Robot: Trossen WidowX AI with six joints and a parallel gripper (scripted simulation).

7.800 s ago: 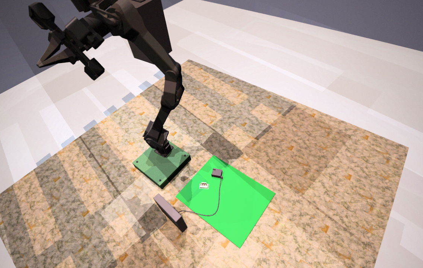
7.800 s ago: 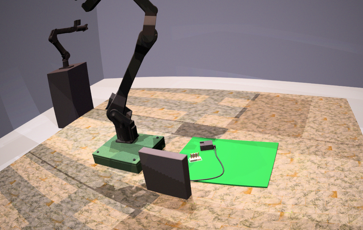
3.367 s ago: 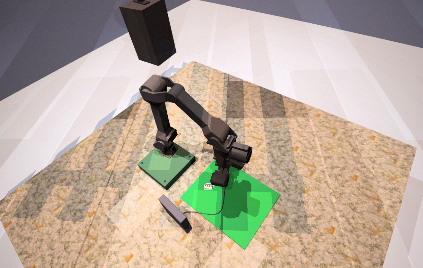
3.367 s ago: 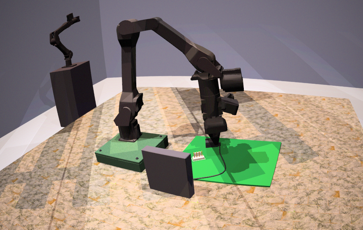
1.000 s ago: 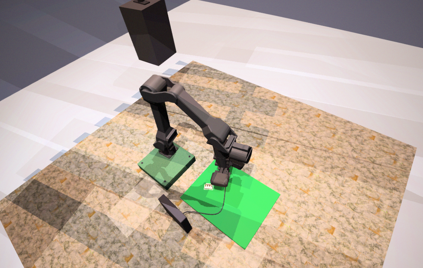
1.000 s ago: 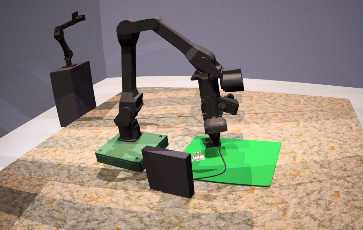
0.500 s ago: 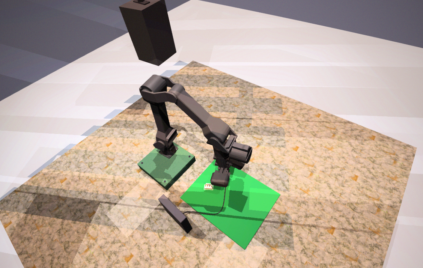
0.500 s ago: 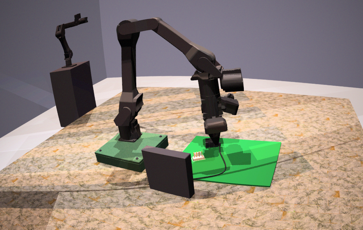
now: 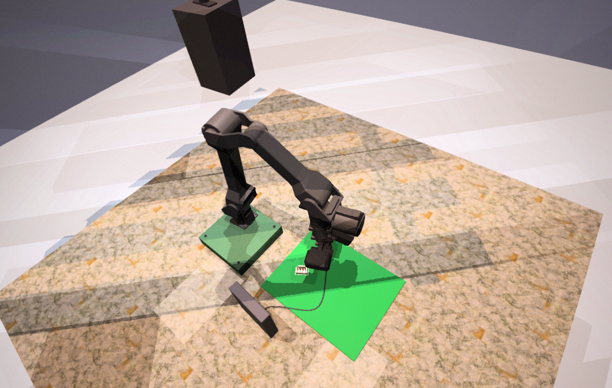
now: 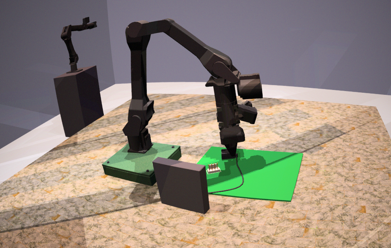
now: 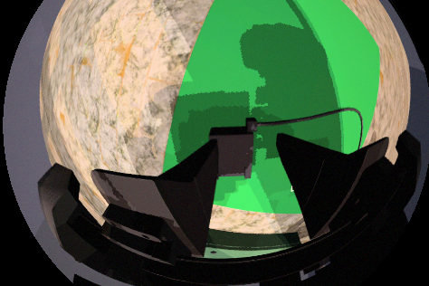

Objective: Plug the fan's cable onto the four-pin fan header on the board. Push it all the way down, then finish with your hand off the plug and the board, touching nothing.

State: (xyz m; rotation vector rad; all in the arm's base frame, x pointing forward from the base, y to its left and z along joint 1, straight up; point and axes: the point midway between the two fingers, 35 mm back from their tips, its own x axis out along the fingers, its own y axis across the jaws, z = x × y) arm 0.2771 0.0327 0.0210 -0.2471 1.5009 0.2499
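Right now my gripper tip is 2 cm past the dark fan plug, 1 cm to the right of it and 1 cm above it. Also, from my gripper tip: green board (5 cm ahead, 7 cm to the right, 4 cm below); then dark fan (6 cm behind, 24 cm to the right, 4 cm above); then four-pin fan header (4 cm behind, 8 cm to the right, 2 cm below).
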